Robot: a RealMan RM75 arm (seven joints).
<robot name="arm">
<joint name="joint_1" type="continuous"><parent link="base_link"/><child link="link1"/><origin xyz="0 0 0.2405"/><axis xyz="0 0 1"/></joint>
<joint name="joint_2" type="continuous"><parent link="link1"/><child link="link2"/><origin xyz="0 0 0"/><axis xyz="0 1 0"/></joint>
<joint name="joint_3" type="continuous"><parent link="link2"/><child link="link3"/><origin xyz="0 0 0.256"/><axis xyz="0 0 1"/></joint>
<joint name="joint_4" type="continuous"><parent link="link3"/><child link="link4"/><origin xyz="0 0 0"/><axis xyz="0 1 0"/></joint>
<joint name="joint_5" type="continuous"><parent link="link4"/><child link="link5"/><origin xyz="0 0 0.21"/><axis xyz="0 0 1"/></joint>
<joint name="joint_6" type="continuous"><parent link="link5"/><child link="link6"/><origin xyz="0 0 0"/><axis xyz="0 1 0"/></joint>
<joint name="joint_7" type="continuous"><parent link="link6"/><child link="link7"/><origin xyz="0 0 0.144"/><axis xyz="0 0 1"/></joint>
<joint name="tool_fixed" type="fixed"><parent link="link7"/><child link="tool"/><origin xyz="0 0 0"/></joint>
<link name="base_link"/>
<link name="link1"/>
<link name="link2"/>
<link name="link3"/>
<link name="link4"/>
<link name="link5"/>
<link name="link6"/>
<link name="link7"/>
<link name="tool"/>
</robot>
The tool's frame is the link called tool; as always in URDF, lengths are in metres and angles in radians. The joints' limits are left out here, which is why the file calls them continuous.
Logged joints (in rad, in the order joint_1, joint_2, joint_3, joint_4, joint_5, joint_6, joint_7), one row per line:
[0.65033 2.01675 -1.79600 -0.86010 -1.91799 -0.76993 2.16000]
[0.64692 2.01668 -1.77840 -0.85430 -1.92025 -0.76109 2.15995]
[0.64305 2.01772 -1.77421 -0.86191 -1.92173 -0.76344 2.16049]
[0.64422 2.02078 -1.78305 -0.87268 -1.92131 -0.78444 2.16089]
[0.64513 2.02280 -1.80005 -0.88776 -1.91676 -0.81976 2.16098]
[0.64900 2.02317 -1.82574 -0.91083 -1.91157 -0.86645 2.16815]
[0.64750 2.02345 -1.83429 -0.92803 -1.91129 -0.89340 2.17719]
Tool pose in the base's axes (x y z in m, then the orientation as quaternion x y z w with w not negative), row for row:
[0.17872 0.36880 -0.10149 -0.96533 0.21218 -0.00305 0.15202]
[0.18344 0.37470 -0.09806 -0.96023 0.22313 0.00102 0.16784]
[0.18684 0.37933 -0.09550 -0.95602 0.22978 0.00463 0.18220]
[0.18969 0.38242 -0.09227 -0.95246 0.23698 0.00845 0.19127]
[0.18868 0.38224 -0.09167 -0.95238 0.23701 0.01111 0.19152]
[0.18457 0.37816 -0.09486 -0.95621 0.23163 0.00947 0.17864]
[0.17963 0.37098 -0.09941 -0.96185 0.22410 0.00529 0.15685]
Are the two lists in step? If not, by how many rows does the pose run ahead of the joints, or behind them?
The pose runs 2 rows behind the joints: the pose in row i belongs to the joints in row i - 2.
